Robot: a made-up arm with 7 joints. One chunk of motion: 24 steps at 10 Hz.
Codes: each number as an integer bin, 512 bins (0 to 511) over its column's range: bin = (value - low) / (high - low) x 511, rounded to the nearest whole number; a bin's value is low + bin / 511 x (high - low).
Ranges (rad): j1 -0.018..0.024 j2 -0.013..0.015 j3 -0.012..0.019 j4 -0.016..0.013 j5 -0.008..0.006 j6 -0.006..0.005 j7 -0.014..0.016
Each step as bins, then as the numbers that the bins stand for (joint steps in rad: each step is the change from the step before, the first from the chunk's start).
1 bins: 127 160 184 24 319 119 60
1 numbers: -0.00756 -0.00423 -0.00084 -0.01464 0.00074 -0.00344 -0.01048
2 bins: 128 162 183 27 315 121 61
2 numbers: -0.00748 -0.00412 -0.00090 -0.01447 0.00063 -0.00340 -0.01042
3 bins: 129 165 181 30 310 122 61
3 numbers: -0.00740 -0.00396 -0.00102 -0.01430 0.00049 -0.00337 -0.01042
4 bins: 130 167 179 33 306 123 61
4 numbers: -0.00732 -0.00385 -0.00114 -0.01413 0.00038 -0.00335 -0.01042
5 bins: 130 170 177 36 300 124 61
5 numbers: -0.00732 -0.00368 -0.00126 -0.01396 0.00022 -0.00333 -0.01042
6 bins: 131 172 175 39 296 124 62
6 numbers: -0.00723 -0.00358 -0.00138 -0.01379 0.00011 -0.00333 -0.01036
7 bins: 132 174 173 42 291 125 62
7 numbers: -0.00715 -0.00347 -0.00150 -0.01362 -0.00003 -0.00331 -0.01036
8 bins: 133 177 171 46 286 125 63
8 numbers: -0.00707 -0.00330 -0.00163 -0.01339 -0.00016 -0.00331 -0.01030
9 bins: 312 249 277 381 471 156 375
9 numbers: 0.00764 0.00064 0.00480 0.00562 0.00490 -0.00264 0.00802
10 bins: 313 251 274 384 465 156 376
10 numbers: 0.00773 0.00075 0.00462 0.00579 0.00474 -0.00264 0.00807
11 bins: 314 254 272 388 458 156 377
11 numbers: 0.00781 0.00092 0.00450 0.00602 0.00455 -0.00264 0.00813
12 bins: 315 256 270 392 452 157 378
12 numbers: 0.00789 0.00103 0.00438 0.00625 0.00438 -0.00262 0.00819
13 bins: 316 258 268 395 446 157 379
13 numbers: 0.00797 0.00114 0.00426 0.00642 0.00422 -0.00262 0.00825
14 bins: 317 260 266 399 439 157 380
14 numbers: 0.00805 0.00125 0.00414 0.00664 0.00403 -0.00262 0.00831
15 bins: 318 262 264 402 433 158 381
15 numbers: 0.00814 0.00136 0.00402 0.00681 0.00386 -0.00260 0.00837
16 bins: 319 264 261 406 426 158 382
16 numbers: 0.00822 0.00147 0.00383 0.00704 0.00367 -0.00260 0.00843
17 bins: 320 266 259 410 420 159 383
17 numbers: 0.00830 0.00158 0.00371 0.00727 0.00351 -0.00258 0.00849
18 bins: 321 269 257 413 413 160 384
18 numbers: 0.00838 0.00174 0.00359 0.00744 0.00332 -0.00256 0.00854
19 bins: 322 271 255 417 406 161 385
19 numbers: 0.00847 0.00185 0.00347 0.00767 0.00312 -0.00253 0.00860
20 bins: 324 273 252 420 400 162 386
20 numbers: 0.00863 0.00196 0.00329 0.00784 0.00296 -0.00251 0.00866
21 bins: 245 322 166 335 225 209 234
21 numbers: 0.00214 0.00464 -0.00193 0.00301 -0.00184 -0.00150 -0.00026
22 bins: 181 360 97 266 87 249 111
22 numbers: -0.00312 0.00673 -0.00612 -0.00090 -0.00562 -0.00064 -0.00748
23 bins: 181 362 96 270 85 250 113
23 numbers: -0.00312 0.00684 -0.00618 -0.00068 -0.00567 -0.00062 -0.00737
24 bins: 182 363 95 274 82 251 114
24 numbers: -0.00304 0.00689 -0.00624 -0.00045 -0.00575 -0.00060 -0.00731
